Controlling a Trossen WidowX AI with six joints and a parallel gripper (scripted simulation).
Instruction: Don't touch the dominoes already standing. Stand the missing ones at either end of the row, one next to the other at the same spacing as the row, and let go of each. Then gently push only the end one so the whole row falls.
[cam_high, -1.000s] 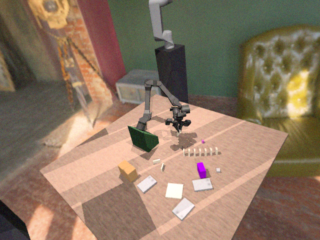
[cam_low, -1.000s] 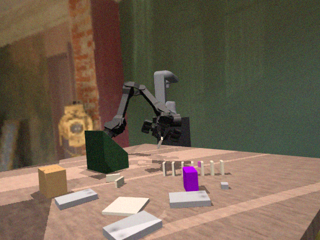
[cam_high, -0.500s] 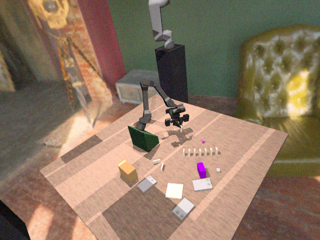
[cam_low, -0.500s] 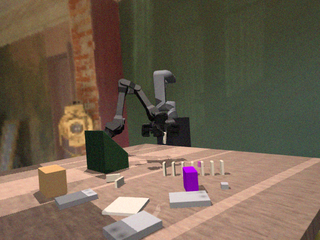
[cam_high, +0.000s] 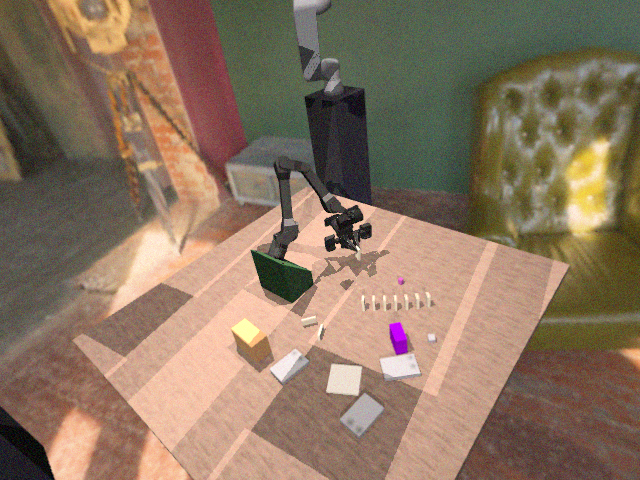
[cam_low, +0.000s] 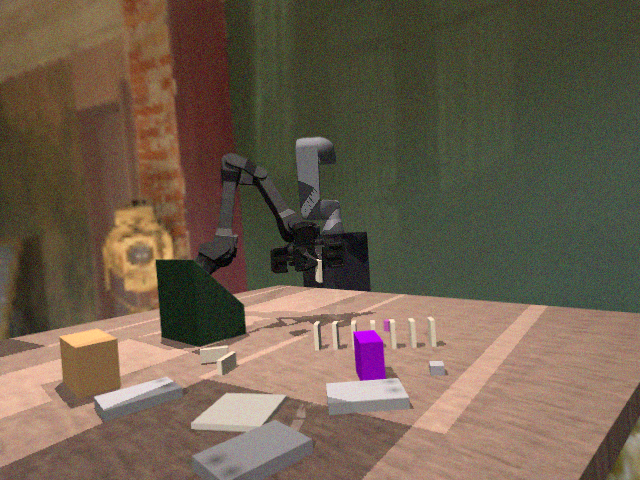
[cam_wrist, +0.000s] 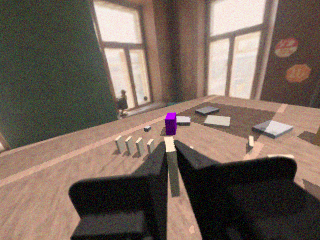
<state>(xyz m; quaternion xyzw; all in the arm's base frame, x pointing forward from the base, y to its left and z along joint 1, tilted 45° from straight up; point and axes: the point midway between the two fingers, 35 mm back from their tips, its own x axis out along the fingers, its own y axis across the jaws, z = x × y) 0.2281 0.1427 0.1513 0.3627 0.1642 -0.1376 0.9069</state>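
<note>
My gripper tip is 12 cm short of the tiny purple cube, 9 cm to the right of it and 15 cm above it. The rest, counted from my gripper tip: purple block 29 cm ahead, 15 cm to the right, 13 cm below; white slab 24 cm ahead, 35 cm to the right, 16 cm below; small grey cube 35 cm ahead, 7 cm to the right, 15 cm below.
</note>
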